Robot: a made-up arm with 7 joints. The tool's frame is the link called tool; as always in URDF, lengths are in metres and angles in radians. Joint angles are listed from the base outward.
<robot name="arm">
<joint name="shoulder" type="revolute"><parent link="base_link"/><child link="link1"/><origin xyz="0 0 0.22"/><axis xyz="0 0 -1"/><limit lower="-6.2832" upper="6.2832"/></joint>
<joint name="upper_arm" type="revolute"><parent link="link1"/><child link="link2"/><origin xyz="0 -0.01 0.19"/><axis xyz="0 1 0"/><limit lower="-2.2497" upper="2.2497"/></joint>
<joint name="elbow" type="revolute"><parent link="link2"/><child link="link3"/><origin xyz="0 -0.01 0.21"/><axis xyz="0 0 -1"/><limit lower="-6.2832" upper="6.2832"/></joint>
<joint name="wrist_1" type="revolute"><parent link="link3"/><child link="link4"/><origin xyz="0 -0.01 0.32"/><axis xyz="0 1 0"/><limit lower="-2.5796" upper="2.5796"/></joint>
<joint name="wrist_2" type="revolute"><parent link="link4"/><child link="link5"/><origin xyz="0 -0.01 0.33"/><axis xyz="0 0 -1"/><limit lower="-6.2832" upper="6.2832"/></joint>
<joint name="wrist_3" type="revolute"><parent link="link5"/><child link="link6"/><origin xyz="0 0 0.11"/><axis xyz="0 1 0"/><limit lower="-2.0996" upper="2.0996"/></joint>
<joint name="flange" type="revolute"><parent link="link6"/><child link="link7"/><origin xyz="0 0 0.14"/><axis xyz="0 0 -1"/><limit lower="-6.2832" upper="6.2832"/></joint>
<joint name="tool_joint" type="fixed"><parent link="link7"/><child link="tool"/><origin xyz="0 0 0" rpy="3.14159 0 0"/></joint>
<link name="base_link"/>
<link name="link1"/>
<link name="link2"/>
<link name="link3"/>
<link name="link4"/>
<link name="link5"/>
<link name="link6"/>
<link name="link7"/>
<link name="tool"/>
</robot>
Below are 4 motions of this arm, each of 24 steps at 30 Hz.
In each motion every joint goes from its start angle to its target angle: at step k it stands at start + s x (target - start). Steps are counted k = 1, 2, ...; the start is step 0. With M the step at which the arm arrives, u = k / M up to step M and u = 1 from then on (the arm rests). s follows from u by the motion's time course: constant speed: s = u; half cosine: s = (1 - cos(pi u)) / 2; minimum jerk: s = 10 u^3 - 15 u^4 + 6 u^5.
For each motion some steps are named. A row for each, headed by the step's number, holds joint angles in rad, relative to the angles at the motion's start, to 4 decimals.
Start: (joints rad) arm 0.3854 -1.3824 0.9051 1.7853 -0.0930 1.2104 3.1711
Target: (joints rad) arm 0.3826 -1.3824 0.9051 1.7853 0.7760 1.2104 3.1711
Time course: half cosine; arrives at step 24
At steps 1, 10, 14, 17, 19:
1: 0.0000 0.0000 0.0000 0.0000 0.0037 0.0000 0.0000
10: -0.0010 0.0000 0.0000 0.0000 0.3220 0.0000 0.0000
14: -0.0018 0.0000 0.0000 0.0000 0.5470 0.0000 0.0000
17: -0.0023 0.0000 0.0000 0.0000 0.6990 0.0000 0.0000
19: -0.0025 0.0000 0.0000 0.0000 0.7792 0.0000 0.0000

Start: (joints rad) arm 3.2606 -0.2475 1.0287 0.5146 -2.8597 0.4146 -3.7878
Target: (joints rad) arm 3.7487 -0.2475 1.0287 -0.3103 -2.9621 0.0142 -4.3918
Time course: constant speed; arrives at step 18
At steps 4, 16, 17, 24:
4: 0.1085 0.0000 0.0000 -0.1833 -0.0228 -0.0890 -0.1342
16: 0.4339 0.0000 0.0000 -0.7332 -0.0910 -0.3559 -0.5369
17: 0.4610 0.0000 0.0000 -0.7791 -0.0967 -0.3782 -0.5704
24: 0.4881 0.0000 0.0000 -0.8249 -0.1024 -0.4004 -0.6040

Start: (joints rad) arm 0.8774 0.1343 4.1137 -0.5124 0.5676 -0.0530 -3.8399
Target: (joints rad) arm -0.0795 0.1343 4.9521 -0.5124 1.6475 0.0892 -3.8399
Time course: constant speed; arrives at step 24
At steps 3, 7, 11, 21, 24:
3: -0.1196 0.0000 0.1048 0.0000 0.1350 0.0178 0.0000
7: -0.2791 0.0000 0.2445 0.0000 0.3150 0.0415 0.0000
11: -0.4386 0.0000 0.3843 0.0000 0.4950 0.0652 0.0000
21: -0.8373 0.0000 0.7336 0.0000 0.9449 0.1244 0.0000
24: -0.9569 0.0000 0.8384 0.0000 1.0799 0.1422 0.0000

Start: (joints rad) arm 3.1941 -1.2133 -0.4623 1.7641 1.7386 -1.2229 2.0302
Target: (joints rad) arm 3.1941 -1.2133 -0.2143 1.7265 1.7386 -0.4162 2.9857
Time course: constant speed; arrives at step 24
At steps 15, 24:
15: 0.0000 0.0000 0.1550 -0.0235 0.0000 0.5042 0.5972
24: 0.0000 0.0000 0.2480 -0.0376 0.0000 0.8067 0.9555

